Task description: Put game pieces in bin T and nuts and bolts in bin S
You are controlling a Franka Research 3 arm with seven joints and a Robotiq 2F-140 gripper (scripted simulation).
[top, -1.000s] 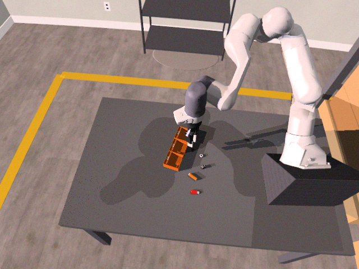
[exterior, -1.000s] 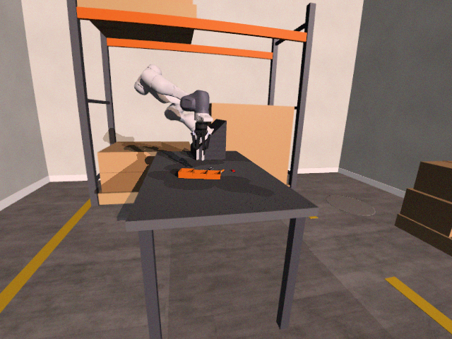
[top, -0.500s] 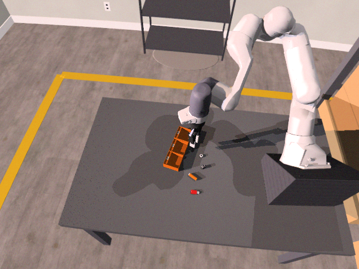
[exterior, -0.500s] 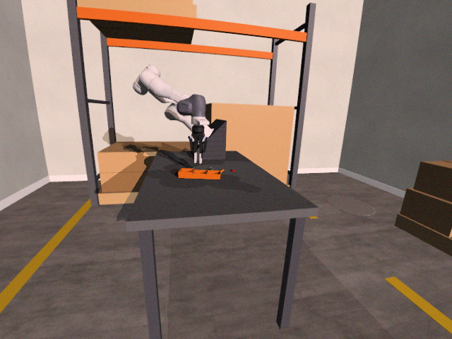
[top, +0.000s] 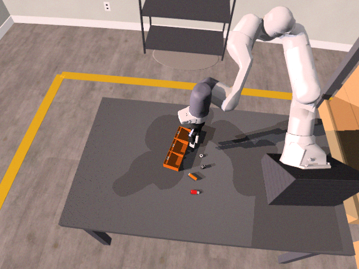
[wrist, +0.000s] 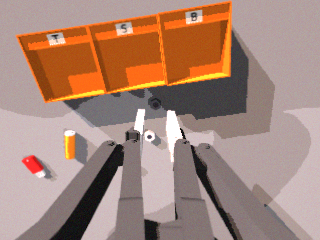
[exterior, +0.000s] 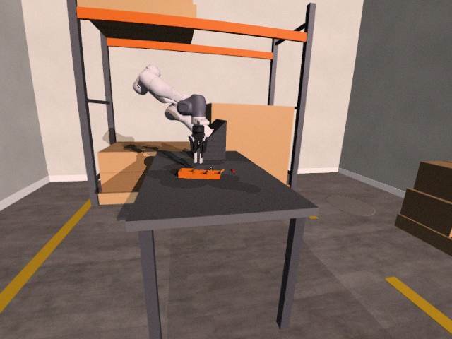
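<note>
Right now the dark nut is 10 cm below my hand. The rest, counted from my hand: orange bin tray (8 cm below, 8 cm ahead); grey nut (10 cm below, 5 cm behind, 3 cm to the left); black die (10 cm to the left, 9 cm below, 6 cm behind).
</note>
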